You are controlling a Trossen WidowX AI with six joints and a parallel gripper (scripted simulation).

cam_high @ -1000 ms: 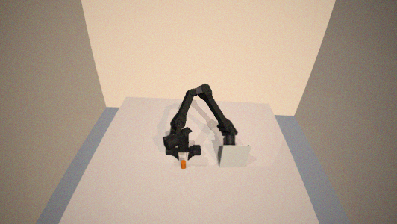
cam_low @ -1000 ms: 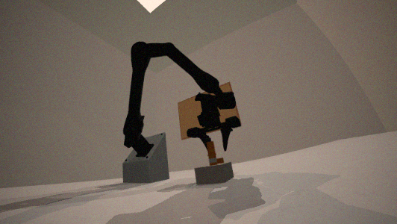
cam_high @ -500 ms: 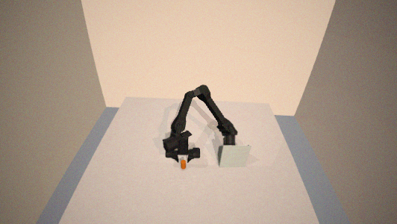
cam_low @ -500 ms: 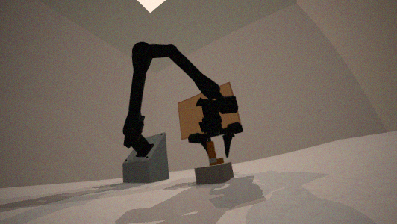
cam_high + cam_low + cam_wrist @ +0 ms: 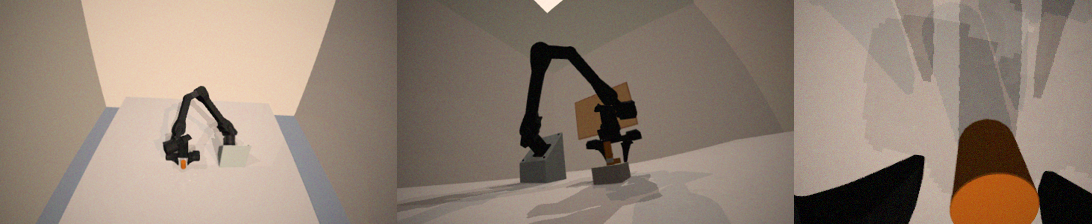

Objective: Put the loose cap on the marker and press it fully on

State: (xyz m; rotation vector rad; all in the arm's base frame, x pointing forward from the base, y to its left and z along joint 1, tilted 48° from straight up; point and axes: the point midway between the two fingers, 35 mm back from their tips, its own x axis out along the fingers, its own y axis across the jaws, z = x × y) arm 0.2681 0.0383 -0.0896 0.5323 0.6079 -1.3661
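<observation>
My gripper tip is now right at the orange cap. Also, from my gripper tip: brown-orange marker (13 cm to the right, 5 cm above, 4 cm ahead); then grey holder block (13 cm to the right, 4 cm ahead, 1 cm below).
</observation>
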